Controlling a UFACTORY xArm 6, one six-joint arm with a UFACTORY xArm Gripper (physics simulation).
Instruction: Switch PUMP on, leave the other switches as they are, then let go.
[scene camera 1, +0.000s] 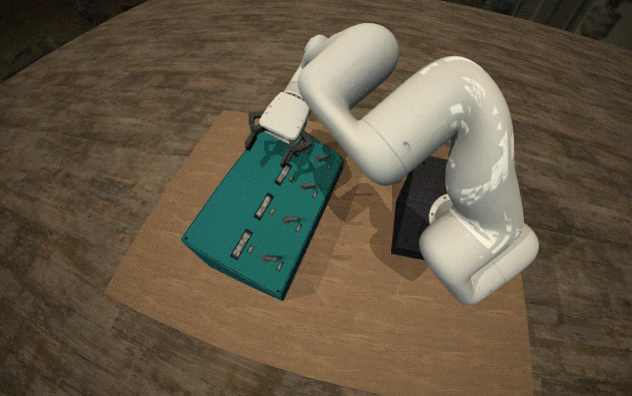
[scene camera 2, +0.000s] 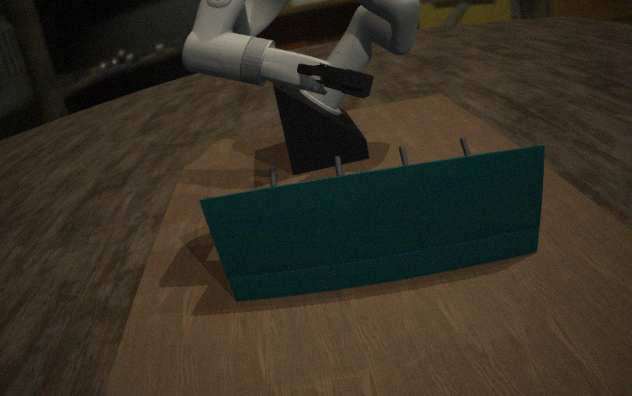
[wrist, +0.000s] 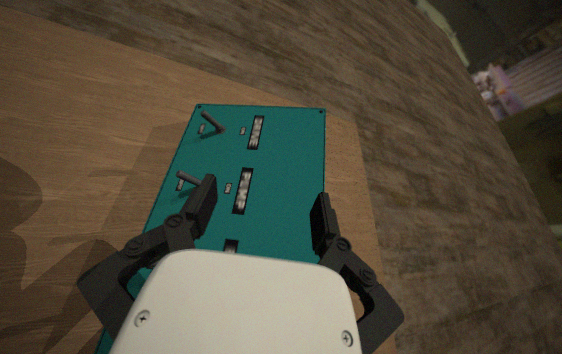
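Where they show: gripper, between the fingertips: (scene camera 1: 264, 157) (scene camera 2: 369, 88) (wrist: 266, 194); arm's base, origin of its link: (scene camera 2: 319, 102).
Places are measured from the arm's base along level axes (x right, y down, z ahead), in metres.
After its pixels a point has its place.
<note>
A teal switch panel (scene camera 1: 220, 210) {x -0.115, y -0.038, z 0.599 m} (scene camera 2: 380, 225) {x 0.032, y 0.027, z 0.609 m} (wrist: 290, 150) {x -0.126, y -0.029, z 0.584 m} stands tilted on a wooden board. Several grey toggle levers stick out of it in a row, each with small marks beside it and a dark name label. The label lettering is too blurred to read, so I cannot tell which lever is PUMP. In the wrist view, one lever (wrist: 212, 121) {x -0.187, y 0.015, z 0.451 m} is near the panel's far end and another lever (wrist: 189, 178) {x -0.072, y 0.011, z 0.425 m} shows beside a fingertip. My gripper (scene camera 1: 267, 152) {x -0.011, y -0.138, z 0.495 m} (scene camera 2: 370, 85) {x -0.011, y -0.138, z 0.495 m} (wrist: 266, 194) {x -0.011, y -0.138, z 0.495 m} is open and empty, above the panel and apart from it, towards one end.
The wooden board (scene camera 1: 375, 340) {x -0.328, y 0.133, z 0.159 m} (scene camera 2: 325, 350) {x 0.151, y 0.133, z 0.714 m} (wrist: 75, 75) {x -0.323, y 0.133, z 0.175 m} lies under the panel. The dark robot base (scene camera 1: 417, 210) {x 0.003, y 0.003, z 0.096 m} (scene camera 2: 320, 135) {x 0.031, y 0.046, z 0.129 m} stands on it beside the panel's lever side. The white arm (scene camera 1: 410, 135) {x -0.175, y -0.390, z 0.243 m} reaches over from the base to the panel's end.
</note>
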